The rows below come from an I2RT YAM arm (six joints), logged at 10 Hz.
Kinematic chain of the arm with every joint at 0, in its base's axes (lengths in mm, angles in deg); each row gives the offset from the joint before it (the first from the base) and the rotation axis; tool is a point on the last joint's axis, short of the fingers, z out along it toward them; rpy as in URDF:
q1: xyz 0 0 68 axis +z
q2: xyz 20 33.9 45.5 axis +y
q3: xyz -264 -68.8 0 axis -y
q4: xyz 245 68.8 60 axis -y
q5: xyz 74 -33.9 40.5 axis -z
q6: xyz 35.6 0 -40.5 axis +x
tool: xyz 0 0 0 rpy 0 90 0
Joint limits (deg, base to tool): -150..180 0..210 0..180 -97..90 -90..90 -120..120
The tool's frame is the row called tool.
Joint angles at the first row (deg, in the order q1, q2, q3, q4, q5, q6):
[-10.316 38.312 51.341 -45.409 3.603 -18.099]
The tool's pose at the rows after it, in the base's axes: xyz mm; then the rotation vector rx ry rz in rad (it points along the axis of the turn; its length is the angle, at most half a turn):
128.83 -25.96 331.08 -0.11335 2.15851 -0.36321
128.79 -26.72 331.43 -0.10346 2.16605 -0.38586
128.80 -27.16 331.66 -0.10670 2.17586 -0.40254
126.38 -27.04 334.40 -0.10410 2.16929 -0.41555
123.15 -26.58 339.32 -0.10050 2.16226 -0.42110
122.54 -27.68 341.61 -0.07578 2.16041 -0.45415
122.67 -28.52 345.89 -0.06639 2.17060 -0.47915
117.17 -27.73 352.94 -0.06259 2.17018 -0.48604
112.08 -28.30 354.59 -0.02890 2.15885 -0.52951
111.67 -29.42 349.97 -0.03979 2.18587 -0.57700
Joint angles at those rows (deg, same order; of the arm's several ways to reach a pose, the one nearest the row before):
[-10.369 38.489 51.183 -45.349 3.782 -18.450]
[-10.371 38.669 51.398 -45.674 4.994 -18.556]
[-10.368 38.903 51.662 -46.176 5.701 -19.053]
[-10.364 38.519 52.145 -46.603 6.231 -19.245]
[-10.352 38.220 53.212 -47.542 6.479 -19.228]
[-10.373 38.304 53.673 -47.638 8.340 -18.994]
[-10.369 39.047 55.010 -48.690 9.663 -19.158]
[-10.364 38.761 56.831 -50.745 10.029 -19.160]
[-10.360 37.728 56.863 -51.021 12.463 -18.837]
[-10.368 37.657 56.136 -51.662 14.381 -20.261]

